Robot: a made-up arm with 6 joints. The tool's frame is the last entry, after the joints.
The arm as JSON. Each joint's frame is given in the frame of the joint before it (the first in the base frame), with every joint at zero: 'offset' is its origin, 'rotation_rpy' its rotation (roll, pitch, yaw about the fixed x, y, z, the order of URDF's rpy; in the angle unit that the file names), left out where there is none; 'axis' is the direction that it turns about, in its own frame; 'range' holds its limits. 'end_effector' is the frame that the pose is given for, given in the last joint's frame.
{
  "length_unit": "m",
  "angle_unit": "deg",
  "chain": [
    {
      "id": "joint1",
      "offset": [
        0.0,
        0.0,
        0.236
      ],
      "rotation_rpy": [
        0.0,
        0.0,
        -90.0
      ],
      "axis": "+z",
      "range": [
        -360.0,
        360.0
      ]
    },
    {
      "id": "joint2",
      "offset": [
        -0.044,
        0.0,
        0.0
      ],
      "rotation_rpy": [
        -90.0,
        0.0,
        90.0
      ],
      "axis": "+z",
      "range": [
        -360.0,
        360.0
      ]
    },
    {
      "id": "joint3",
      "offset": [
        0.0,
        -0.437,
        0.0
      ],
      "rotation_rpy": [
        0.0,
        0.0,
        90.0
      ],
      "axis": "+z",
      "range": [
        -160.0,
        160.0
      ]
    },
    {
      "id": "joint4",
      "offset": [
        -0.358,
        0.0,
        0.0
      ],
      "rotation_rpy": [
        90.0,
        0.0,
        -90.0
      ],
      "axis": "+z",
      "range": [
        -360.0,
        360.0
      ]
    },
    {
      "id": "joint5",
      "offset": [
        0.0,
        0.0,
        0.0
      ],
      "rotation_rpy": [
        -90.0,
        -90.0,
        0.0
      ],
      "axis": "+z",
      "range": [
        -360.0,
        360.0
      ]
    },
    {
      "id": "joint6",
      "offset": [
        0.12,
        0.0,
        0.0
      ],
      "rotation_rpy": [
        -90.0,
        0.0,
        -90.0
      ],
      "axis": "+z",
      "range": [
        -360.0,
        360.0
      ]
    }
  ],
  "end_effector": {
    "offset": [
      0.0,
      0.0,
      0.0
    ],
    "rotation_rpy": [
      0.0,
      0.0,
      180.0
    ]
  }
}
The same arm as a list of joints. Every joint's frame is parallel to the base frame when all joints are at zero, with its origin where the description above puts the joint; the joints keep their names.
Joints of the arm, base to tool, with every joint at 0 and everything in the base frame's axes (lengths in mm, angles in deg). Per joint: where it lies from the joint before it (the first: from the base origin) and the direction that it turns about. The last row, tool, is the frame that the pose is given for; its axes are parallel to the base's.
joint1: axis 0 0 1 offset 0 0 236
joint2: axis 0 1 0 offset 0 44 0
joint3: axis 0 1 0 offset 0 0 437
joint4: axis 0 0 1 offset 0 0 358
joint5: axis 0 1 0 offset 0 0 0
joint6: axis 0 0 1 offset 0 0 120
tool: offset 0 0 0
Joint limits (deg, base to tool): -360..360 -360..360 -160..160 -360..360 -360..360 -360..360

